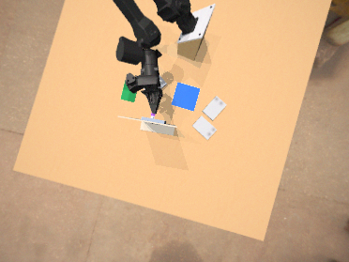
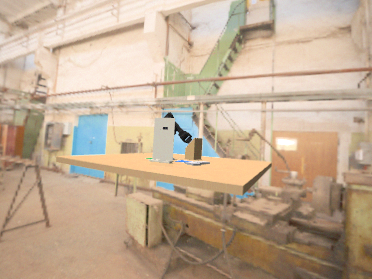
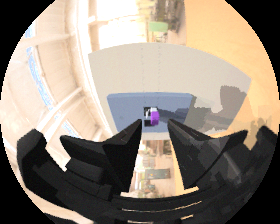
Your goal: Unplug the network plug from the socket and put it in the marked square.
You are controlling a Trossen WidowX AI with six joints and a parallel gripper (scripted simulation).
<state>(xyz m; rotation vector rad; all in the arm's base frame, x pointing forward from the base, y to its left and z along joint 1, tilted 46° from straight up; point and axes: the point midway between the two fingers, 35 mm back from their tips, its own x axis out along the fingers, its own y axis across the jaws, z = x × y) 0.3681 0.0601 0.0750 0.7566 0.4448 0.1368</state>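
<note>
The network plug lies 20 mm ahead of my gripper tip. Round my gripper tip: upright panel: 90 mm below, 40 mm ahead, 10 mm to the left; blue marked square: 240 mm below, 140 mm behind, 80 mm to the left.
</note>
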